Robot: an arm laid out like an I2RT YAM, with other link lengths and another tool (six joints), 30 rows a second.
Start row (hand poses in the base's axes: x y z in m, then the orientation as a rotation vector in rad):
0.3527, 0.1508, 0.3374, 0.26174, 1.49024, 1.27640
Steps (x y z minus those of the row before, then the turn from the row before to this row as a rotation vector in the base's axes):
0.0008, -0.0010, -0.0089, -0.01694, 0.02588, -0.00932
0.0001, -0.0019, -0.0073, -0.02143, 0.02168, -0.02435
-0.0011, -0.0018, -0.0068, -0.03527, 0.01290, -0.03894
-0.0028, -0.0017, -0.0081, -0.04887, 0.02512, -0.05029
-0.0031, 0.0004, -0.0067, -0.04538, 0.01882, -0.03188
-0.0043, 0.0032, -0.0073, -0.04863, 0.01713, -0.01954
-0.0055, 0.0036, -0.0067, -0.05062, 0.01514, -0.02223
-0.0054, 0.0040, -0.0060, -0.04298, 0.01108, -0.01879
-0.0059, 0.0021, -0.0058, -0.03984, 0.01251, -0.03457
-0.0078, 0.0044, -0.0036, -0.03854, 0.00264, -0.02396
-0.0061, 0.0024, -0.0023, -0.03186, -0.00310, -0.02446
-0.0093, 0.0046, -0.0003, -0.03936, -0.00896, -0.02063
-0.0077, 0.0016, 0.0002, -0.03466, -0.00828, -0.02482
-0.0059, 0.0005, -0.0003, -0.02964, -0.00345, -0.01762
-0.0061, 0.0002, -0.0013, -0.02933, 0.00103, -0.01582
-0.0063, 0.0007, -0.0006, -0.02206, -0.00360, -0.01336
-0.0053, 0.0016, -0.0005, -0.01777, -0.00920, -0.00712
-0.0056, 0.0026, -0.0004, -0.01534, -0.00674, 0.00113
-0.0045, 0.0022, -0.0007, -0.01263, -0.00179, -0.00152
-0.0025, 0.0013, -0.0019, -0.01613, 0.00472, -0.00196
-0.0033, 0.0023, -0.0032, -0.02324, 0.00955, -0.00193
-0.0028, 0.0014, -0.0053, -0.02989, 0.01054, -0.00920
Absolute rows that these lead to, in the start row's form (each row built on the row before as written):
0.3535, 0.1498, 0.3285, 0.27471, 1.51952, 1.25670
0.3536, 0.1479, 0.3212, 0.29286, 1.54293, 1.22115
0.3525, 0.1461, 0.3144, 0.30686, 1.56137, 1.16260
0.3497, 0.1444, 0.3063, 0.32763, 1.59277, 1.08382
0.3466, 0.1448, 0.2996, 0.33261, 1.62122, 1.02145
0.3423, 0.1480, 0.2923, 0.32462, 1.65246, 0.96521
0.3368, 0.1516, 0.2856, 0.31620, 1.68089, 0.90482
0.3314, 0.1556, 0.2796, 0.30796, 1.70256, 0.85331
0.3255, 0.1577, 0.2738, 0.31542, 1.71899, 0.79267
0.3177, 0.1621, 0.2702, 0.31035, 1.72784, 0.74111
0.3116, 0.1645, 0.2679, 0.30779, 1.72836, 0.69532
0.3023, 0.1691, 0.2676, 0.29444, 1.72599, 0.64605
0.2946, 0.1707, 0.2678, 0.28814, 1.72132, 0.59794
0.2887, 0.1712, 0.2675, 0.28091, 1.72123, 0.55931
0.2826, 0.1714, 0.2662, 0.27378, 1.72542, 0.52203
0.2763, 0.1721, 0.2656, 0.26831, 1.72377, 0.49319
0.2710, 0.1737, 0.2651, 0.25900, 1.71694, 0.47303
0.2654, 0.1763, 0.2647, 0.24515, 1.71359, 0.46092
0.2609, 0.1785, 0.2640, 0.23684, 1.71397, 0.44895
0.2584, 0.1798, 0.2621, 0.22805, 1.72122, 0.43328
0.2551, 0.1821, 0.2589, 0.21528, 1.73436, 0.41115
0.2523, 0.1835, 0.2536, 0.20415, 1.74812, 0.37774

